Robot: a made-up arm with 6 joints.
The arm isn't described. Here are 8 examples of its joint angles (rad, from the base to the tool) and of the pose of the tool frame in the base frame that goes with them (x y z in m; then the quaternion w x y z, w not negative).
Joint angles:
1: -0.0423 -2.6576 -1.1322 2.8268 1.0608 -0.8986
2: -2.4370 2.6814 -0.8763 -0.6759 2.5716 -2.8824
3: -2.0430 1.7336 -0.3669 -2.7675 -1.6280 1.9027
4: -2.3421 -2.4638 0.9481 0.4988 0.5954 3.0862
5: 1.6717 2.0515 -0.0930 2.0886 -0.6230 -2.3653
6: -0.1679 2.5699 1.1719 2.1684 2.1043 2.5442
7: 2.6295 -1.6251 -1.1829 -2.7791 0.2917 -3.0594
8: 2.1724 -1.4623 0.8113 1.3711 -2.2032 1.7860
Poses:
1: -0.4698 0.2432 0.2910 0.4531 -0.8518 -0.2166 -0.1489
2: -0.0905 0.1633 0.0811 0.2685 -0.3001 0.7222 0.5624
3: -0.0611 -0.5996 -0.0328 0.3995 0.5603 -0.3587 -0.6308
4: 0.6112 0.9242 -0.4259 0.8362 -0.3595 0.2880 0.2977
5: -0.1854 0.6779 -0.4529 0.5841 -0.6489 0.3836 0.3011
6: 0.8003 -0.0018 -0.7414 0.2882 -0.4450 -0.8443 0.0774
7: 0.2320 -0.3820 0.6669 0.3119 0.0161 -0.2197 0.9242
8: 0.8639 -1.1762 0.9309 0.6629 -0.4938 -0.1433 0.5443
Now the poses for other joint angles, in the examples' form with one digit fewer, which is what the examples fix.
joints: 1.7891 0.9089 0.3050 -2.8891 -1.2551 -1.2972
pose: -0.472 1.081 0.761 0.467 -0.285 -0.790 0.276
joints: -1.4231 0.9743 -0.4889 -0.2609 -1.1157 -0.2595
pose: -0.111 -0.793 0.517 0.099 0.738 0.607 -0.278
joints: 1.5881 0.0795 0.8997 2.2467 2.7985 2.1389
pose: -0.152 0.317 2.012 0.334 -0.511 0.711 0.349
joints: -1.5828 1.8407 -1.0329 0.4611 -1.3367 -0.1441
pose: -0.215 -0.384 0.059 0.269 -0.462 -0.737 -0.412
